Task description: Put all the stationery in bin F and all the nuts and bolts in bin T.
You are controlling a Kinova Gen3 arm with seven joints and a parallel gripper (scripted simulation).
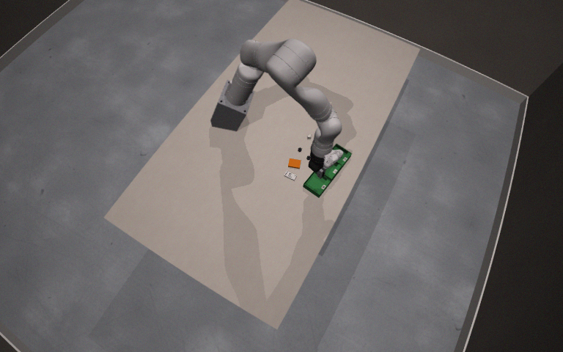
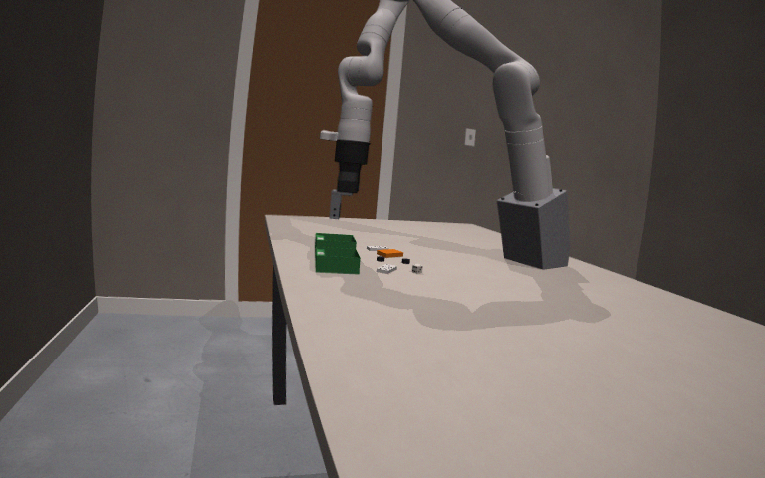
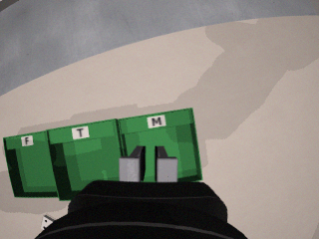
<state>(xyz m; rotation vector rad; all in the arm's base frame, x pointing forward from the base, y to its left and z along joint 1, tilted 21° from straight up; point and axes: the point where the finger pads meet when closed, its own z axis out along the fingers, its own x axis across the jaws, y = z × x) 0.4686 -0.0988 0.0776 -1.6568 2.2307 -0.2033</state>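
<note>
The green three-compartment bin is 70 mm to the left of my hand, 70 mm below it and 10 mm ahead of it. The rest, counted from my hand: orange flat block: 130 mm behind, 90 mm below, 20 mm to the left; die: 180 mm to the left, 150 mm behind, 90 mm below.
</note>
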